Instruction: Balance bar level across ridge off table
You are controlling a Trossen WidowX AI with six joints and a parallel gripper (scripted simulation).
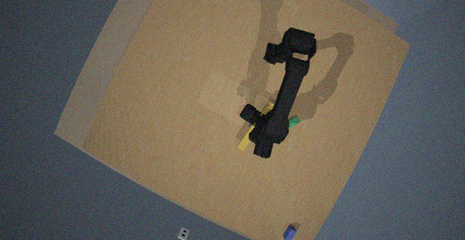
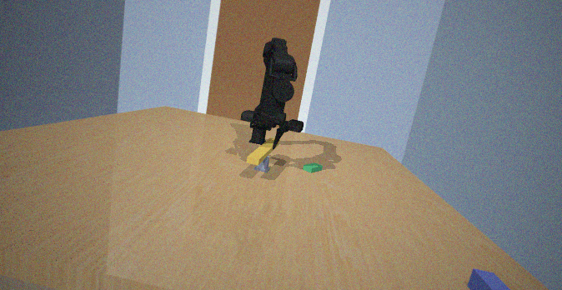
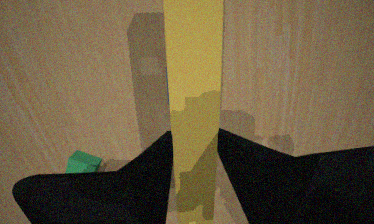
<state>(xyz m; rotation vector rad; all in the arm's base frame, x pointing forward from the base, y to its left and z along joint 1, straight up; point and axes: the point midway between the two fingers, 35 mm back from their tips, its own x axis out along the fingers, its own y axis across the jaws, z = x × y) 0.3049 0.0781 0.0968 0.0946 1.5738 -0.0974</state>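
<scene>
My gripper tip is 3 cm short of the grey ridge block and 2 cm above it. The rest, counted from my gripper tip: yellow bar: 3 cm ahead; blue block: 44 cm ahead, 42 cm to the left, 5 cm below; green block: 15 cm to the left, 7 cm behind, 5 cm below.
</scene>
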